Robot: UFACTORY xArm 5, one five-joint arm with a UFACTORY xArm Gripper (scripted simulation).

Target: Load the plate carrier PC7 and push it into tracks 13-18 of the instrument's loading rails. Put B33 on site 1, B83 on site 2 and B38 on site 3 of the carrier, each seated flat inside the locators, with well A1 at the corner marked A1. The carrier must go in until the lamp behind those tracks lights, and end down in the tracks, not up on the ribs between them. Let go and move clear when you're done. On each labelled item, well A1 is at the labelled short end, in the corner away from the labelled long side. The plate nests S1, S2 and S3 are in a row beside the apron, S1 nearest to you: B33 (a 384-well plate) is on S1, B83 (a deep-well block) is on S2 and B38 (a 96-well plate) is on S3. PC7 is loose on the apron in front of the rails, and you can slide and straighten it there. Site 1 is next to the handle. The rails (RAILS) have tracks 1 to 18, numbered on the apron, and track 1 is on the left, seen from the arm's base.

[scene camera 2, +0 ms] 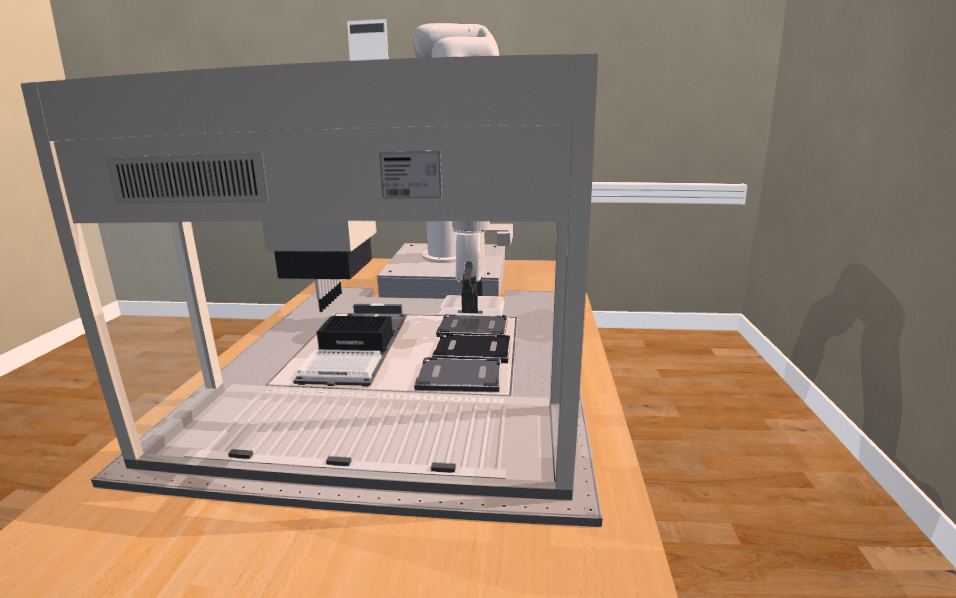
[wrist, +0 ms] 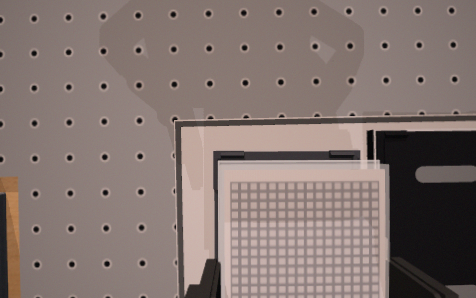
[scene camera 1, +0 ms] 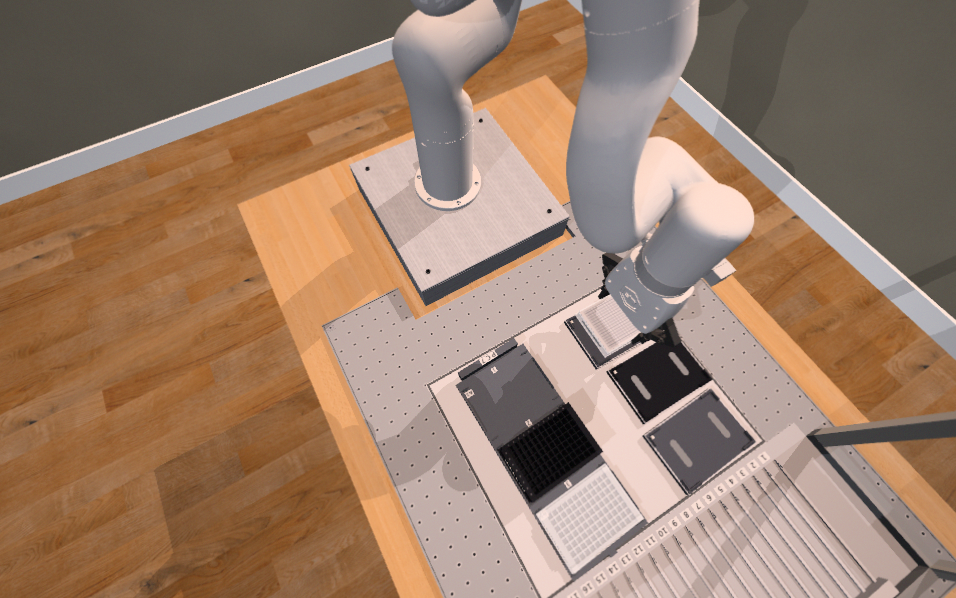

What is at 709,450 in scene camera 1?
A plate nest S3.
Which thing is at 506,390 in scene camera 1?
A plate carrier PC7.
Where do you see a plate nest S2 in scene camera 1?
664,381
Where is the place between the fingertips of the gripper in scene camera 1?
622,316
